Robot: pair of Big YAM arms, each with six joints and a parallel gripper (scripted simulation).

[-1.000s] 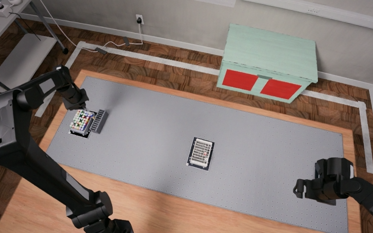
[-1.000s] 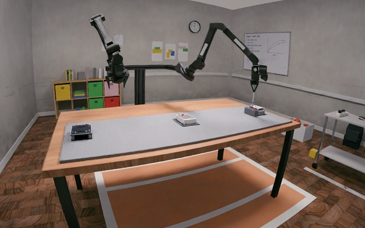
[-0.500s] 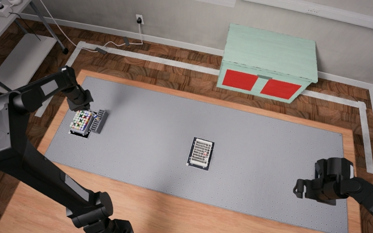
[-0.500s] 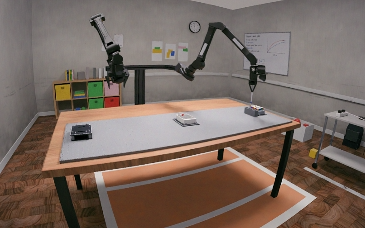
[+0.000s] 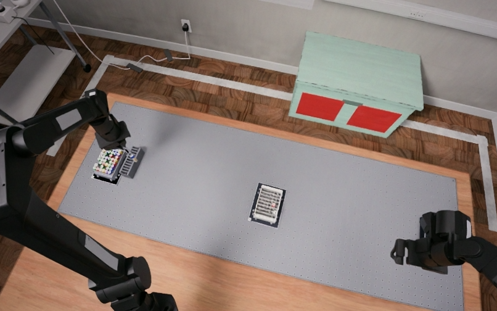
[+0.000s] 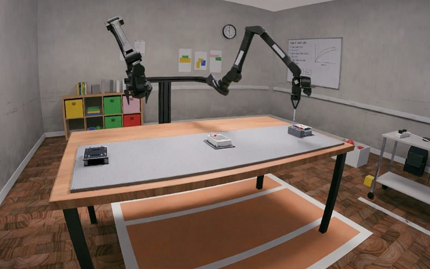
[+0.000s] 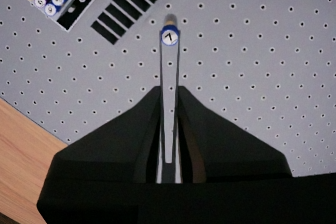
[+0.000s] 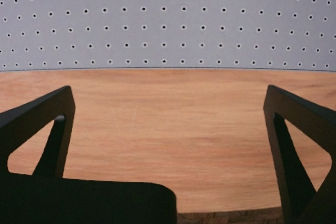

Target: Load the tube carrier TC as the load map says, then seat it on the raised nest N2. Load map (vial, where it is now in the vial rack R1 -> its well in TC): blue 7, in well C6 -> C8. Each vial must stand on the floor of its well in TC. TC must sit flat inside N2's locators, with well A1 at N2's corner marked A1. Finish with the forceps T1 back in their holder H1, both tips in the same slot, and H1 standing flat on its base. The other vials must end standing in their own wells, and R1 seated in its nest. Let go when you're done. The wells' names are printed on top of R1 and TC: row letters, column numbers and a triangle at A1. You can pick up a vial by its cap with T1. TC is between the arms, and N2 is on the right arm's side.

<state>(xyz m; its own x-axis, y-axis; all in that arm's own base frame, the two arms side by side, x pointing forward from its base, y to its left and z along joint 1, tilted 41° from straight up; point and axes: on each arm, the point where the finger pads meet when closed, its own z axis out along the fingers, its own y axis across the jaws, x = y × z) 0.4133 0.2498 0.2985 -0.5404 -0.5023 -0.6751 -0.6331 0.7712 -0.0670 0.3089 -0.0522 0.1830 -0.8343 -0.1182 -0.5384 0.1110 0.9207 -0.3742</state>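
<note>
The forceps T1 lies 3 cm below my left hand. Round my left hand: dark nest N2: 123 cm to the right, 16 cm below, 6 cm ahead; white tube carrier TC: 55 cm to the right, 17 cm below; grey slotted holder H1: 18 cm below, 3 cm to the left.
</note>
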